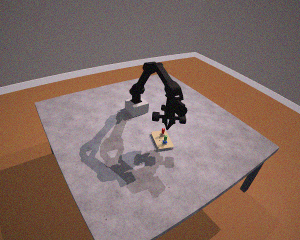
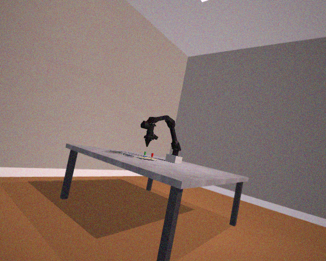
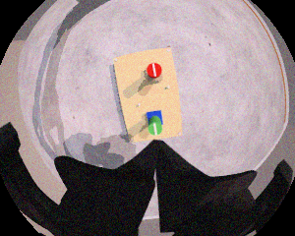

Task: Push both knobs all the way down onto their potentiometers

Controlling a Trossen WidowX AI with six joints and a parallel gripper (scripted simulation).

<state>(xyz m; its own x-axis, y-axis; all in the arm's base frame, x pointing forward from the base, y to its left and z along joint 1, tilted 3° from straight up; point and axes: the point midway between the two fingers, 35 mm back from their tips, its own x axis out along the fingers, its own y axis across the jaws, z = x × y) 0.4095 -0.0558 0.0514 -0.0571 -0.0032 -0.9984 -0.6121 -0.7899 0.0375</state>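
Now: the green knob 60 mm below my gripper tip. Round my gripper tip: red knob: 60 mm behind, 30 mm to the left, 60 mm below.
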